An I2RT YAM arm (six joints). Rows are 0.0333 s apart.
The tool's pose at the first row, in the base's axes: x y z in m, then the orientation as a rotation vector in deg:
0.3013 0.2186 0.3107 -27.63 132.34 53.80
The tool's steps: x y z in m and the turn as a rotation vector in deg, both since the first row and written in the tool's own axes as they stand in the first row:
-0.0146 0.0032 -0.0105 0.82 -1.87 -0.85
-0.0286 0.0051 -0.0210 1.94 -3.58 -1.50
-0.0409 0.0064 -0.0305 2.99 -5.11 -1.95
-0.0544 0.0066 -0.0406 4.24 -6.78 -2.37
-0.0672 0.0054 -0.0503 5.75 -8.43 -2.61
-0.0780 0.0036 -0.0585 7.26 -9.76 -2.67
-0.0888 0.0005 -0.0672 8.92 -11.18 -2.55
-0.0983 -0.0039 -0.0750 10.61 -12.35 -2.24
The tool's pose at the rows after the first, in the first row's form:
0.3066 0.2148 0.3277 -27.16 130.58 52.49
0.3122 0.2100 0.3437 -26.44 129.16 50.92
0.3172 0.2053 0.3578 -25.64 127.95 49.53
0.3234 0.1996 0.3724 -24.65 126.68 47.93
0.3300 0.1931 0.3856 -23.38 125.57 46.12
0.3359 0.1871 0.3963 -22.11 124.81 44.40
0.3424 0.1799 0.4067 -20.55 124.07 42.59
0.3489 0.1722 0.4151 -18.91 123.61 40.83

